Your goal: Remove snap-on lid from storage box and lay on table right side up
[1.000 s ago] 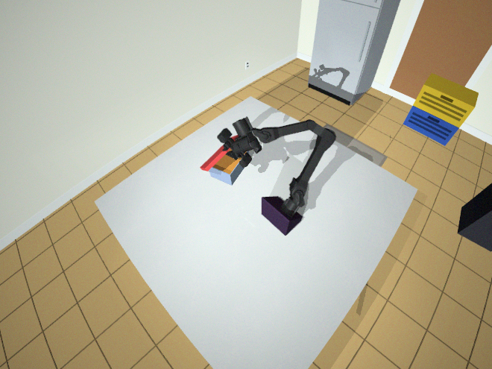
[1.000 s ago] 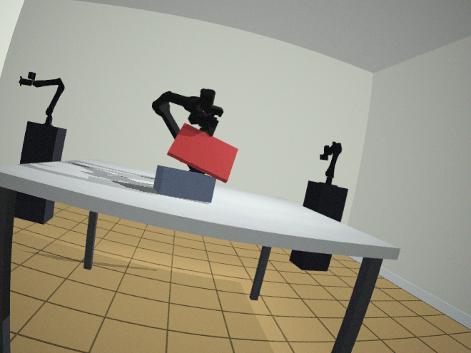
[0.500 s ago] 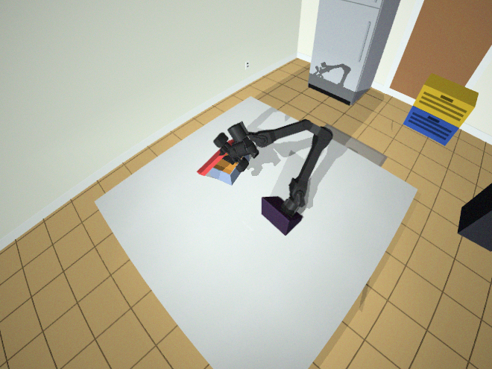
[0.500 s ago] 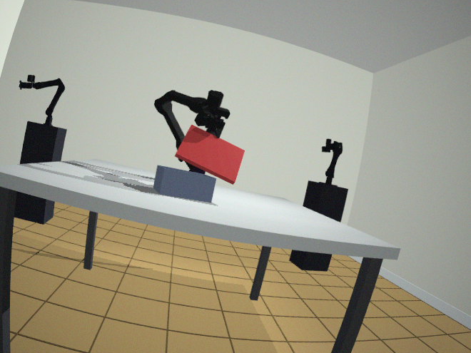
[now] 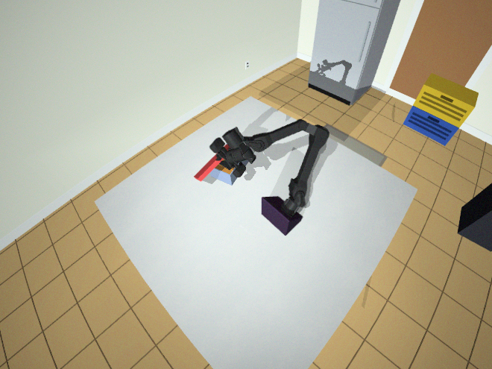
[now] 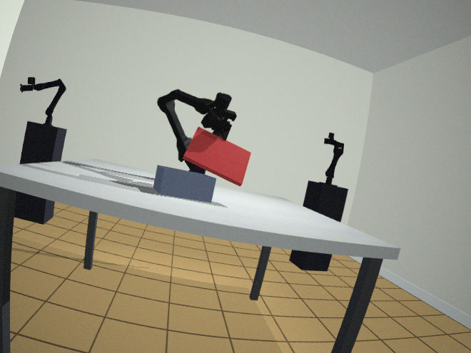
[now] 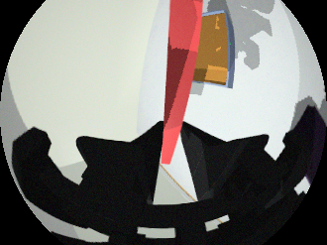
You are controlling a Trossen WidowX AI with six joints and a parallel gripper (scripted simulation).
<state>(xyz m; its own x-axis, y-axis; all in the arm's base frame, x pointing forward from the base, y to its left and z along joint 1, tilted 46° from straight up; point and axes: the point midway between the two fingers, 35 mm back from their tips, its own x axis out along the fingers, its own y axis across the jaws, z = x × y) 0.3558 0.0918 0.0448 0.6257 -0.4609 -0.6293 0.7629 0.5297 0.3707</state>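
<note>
Now: the red lid 60 mm ahead of my gripper tip, 20 mm to the right of it and 60 mm below it. Round my gripper tip: blue-grey storage box (70 mm ahead, 130 mm to the right, 190 mm below).
</note>
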